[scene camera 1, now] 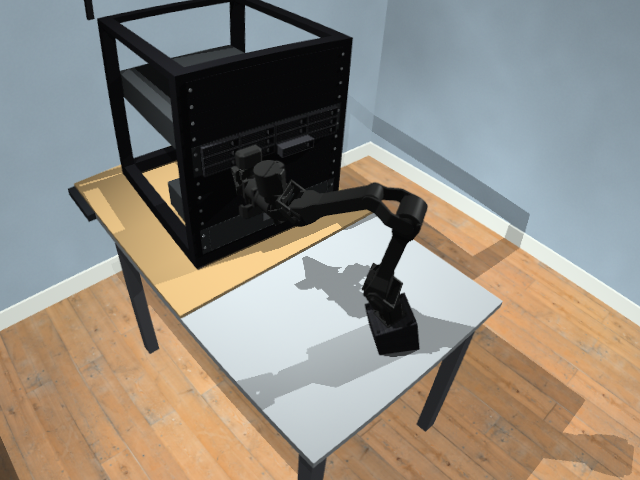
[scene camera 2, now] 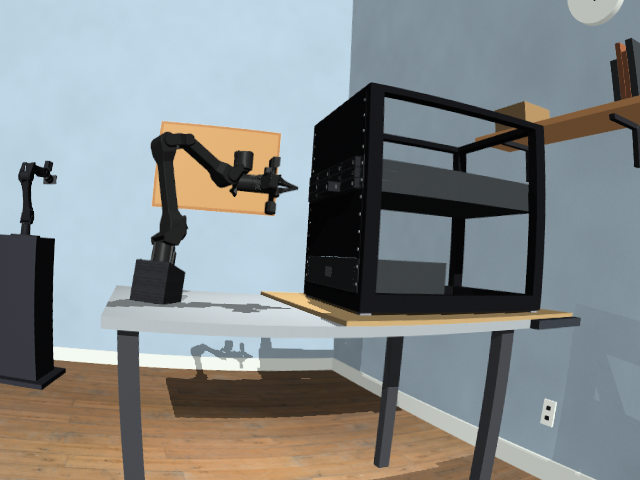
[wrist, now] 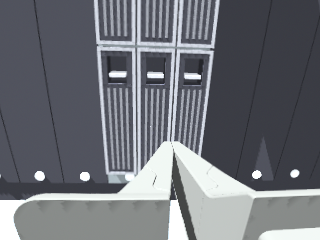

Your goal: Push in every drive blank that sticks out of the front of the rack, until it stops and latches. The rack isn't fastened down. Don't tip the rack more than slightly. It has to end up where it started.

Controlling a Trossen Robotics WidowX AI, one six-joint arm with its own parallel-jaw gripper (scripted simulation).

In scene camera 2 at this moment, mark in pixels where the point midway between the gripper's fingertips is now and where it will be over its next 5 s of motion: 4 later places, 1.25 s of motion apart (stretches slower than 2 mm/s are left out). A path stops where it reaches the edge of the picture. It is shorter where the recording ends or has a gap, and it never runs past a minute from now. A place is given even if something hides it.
My gripper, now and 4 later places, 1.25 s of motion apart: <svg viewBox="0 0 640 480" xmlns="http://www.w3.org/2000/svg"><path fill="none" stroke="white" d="M298 188L293 186L284 185L277 184L281 186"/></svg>
